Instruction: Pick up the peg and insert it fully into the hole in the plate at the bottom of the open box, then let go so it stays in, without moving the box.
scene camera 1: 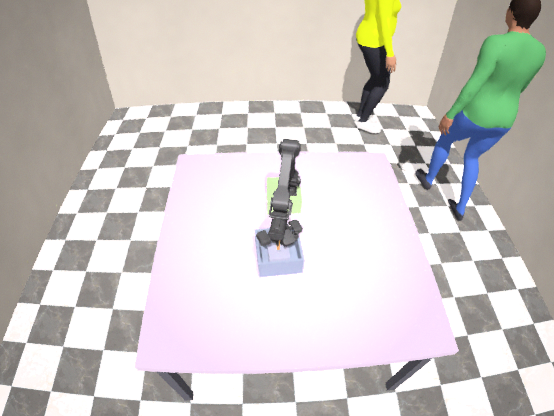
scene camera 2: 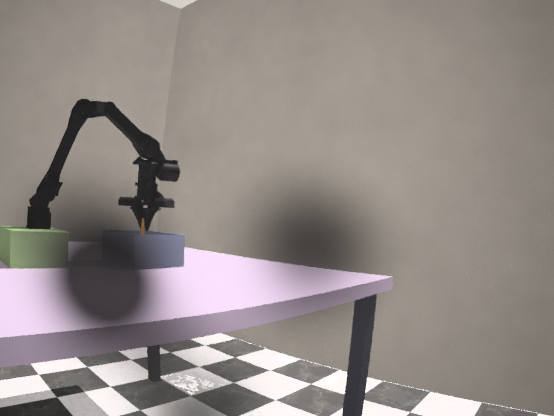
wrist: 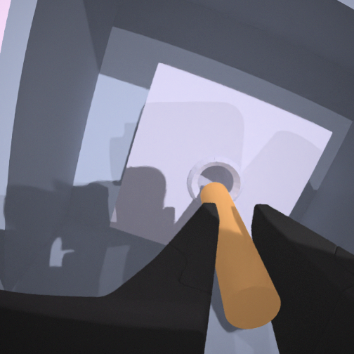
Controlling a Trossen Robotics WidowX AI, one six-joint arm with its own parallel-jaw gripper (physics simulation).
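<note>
An orange peg is held between the fingers of my black gripper. The gripper is shut on it, over the open blue-grey box. A pale square plate lies on the box floor. Its round hole has a light bevelled rim. In the wrist view the peg's far end overlaps the near edge of that rim, and the hole's dark inside shows beyond it. Whether the peg touches the plate cannot be told. The box wall hides its lower end in scene camera 2.
A green block stands under the arm's base, behind the box. Both rest on the pink table. The box walls rise around the plate. Two people, in a yellow top and a green top, stand beyond the table.
</note>
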